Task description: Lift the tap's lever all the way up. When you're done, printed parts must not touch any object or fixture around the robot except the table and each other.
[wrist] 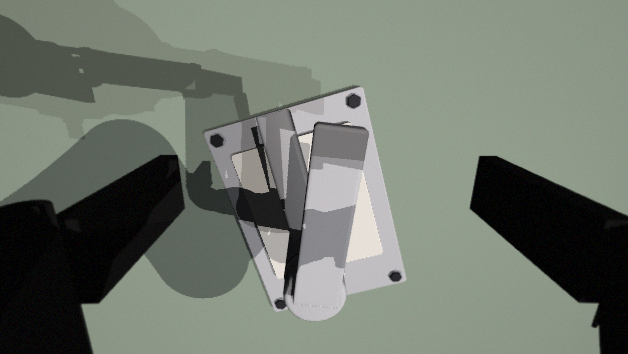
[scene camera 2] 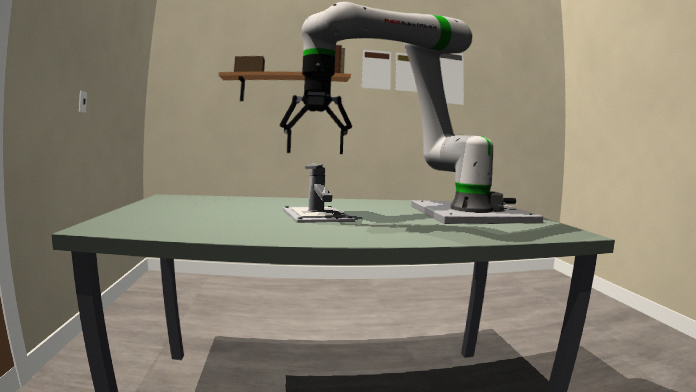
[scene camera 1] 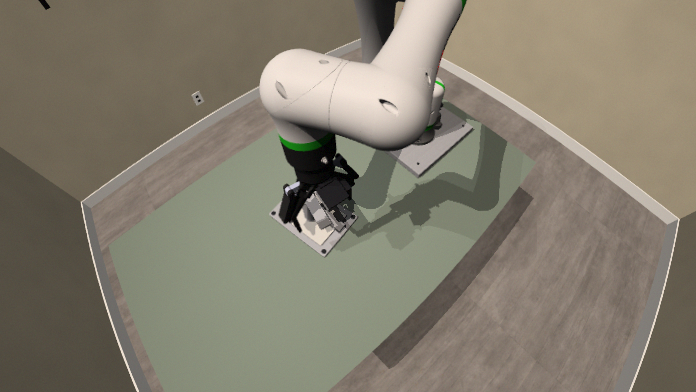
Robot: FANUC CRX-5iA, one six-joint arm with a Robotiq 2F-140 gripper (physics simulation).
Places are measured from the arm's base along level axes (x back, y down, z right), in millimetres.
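Pixels of known places: gripper, fingertip midpoint: (wrist: 328,182) (scene camera 2: 314,153) (scene camera 1: 323,211); arm's base at its link origin: (scene camera 2: 471,209).
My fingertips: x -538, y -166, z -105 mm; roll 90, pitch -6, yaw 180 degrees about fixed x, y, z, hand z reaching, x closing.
Ahead of a thing's pixels: the offset from my fingertips to its top centre. "spot": to the spot under its first point. Level surfaces: height alone.
The tap stands upright on a light grey base plate {dy +178, dx +16, dz +102 mm} (scene camera 1: 310,242) (wrist: 372,275) with dark corner bolts. Its round grey body {spot: dy +114, dx +11, dz +42 mm} (scene camera 2: 316,192) carries a flat, bar-shaped lever {dy +34, dx +2, dz +41 mm} (scene camera 2: 314,166) (wrist: 330,200) on top. The lever looks roughly level in scene camera 2. In the wrist view it points up the frame from the round cap {spot: dy +43, dx +17, dz +115 mm} (wrist: 315,313). The spout {dy +91, dx +29, dz +33 mm} (scene camera 2: 324,193) (wrist: 279,150) sticks out lower down, at an angle to the lever. My gripper (scene camera 2: 315,152) (wrist: 328,182) is wide open and empty, pointing down above the tap, one finger on each side of the lever. The arm and gripper partly hide the tap in scene camera 1.
The green table {dy +190 mm} (scene camera 1: 225,300) (scene camera 2: 200,225) carries the tap and the robot's grey mounting plate (scene camera 1: 425,162) (scene camera 2: 435,212). A wooden wall shelf (scene camera 2: 285,76) with a brown box (scene camera 2: 249,64) shows behind the gripper. Arm shadows fall across the table and tap. No loose printed part shows.
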